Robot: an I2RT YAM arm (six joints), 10 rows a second.
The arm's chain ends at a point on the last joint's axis. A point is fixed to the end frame.
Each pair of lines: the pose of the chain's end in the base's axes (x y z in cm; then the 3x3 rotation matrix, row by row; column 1 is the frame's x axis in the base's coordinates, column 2 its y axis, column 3 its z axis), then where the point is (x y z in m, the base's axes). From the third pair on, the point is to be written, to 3 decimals.
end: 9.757 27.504 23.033; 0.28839 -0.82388 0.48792; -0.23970 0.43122 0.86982; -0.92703 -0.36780 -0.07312
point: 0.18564 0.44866 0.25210
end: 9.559 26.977 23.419; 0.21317 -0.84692 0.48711; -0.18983 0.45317 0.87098; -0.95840 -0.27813 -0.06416
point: 0.18638 0.44167 0.25832
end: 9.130 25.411 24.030; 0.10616 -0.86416 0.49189; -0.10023 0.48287 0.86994; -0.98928 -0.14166 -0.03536
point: 0.187 0.422 0.270
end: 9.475 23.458 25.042; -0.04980 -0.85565 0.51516; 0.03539 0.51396 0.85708; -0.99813 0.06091 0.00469
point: 0.201 0.395 0.287
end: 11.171 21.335 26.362; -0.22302 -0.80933 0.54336; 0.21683 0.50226 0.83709; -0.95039 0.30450 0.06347
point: 0.229 0.364 0.309
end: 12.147 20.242 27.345; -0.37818 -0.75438 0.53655; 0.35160 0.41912 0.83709; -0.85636 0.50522 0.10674
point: 0.243 0.348 0.322
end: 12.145 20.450 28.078; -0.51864 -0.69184 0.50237; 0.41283 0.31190 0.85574; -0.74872 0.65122 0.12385
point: 0.241 0.352 0.328
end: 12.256 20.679 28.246; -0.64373 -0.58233 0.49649; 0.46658 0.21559 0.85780; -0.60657 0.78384 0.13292
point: 0.245 0.354 0.326
